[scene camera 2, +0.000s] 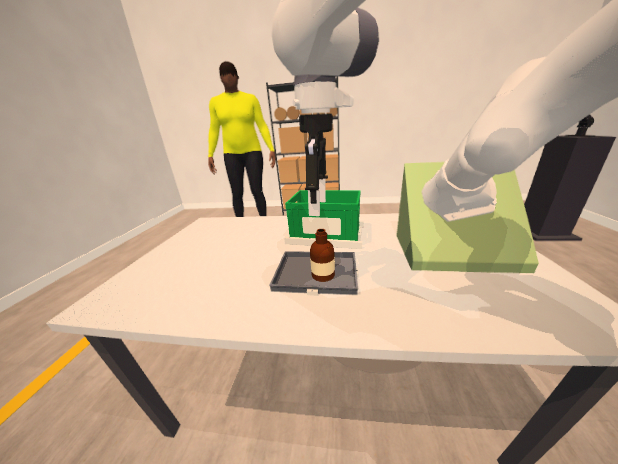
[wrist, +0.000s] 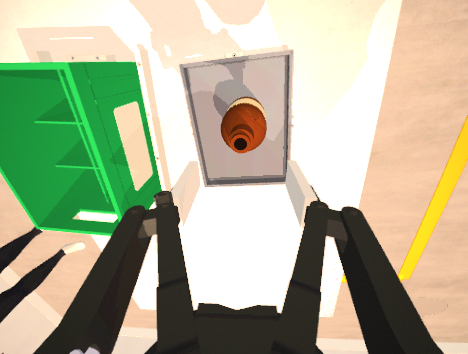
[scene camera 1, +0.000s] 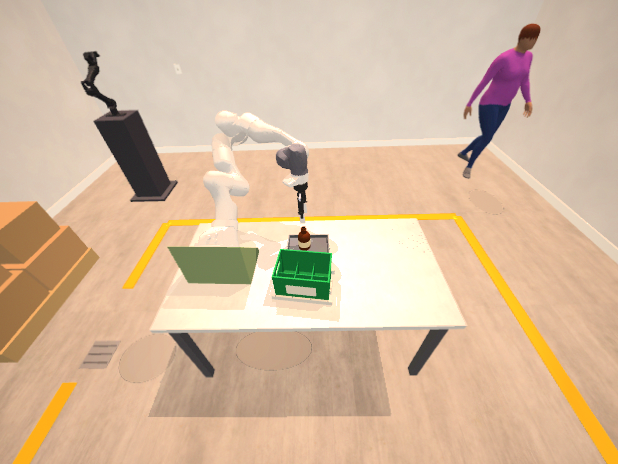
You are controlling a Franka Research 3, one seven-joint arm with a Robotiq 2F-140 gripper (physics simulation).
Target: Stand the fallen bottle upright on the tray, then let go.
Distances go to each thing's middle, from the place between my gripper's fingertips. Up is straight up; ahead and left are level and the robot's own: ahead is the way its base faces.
Labels:
The brown bottle [scene camera 2: 322,258] lies 15 cm below my hand and 1 cm to the right of it.

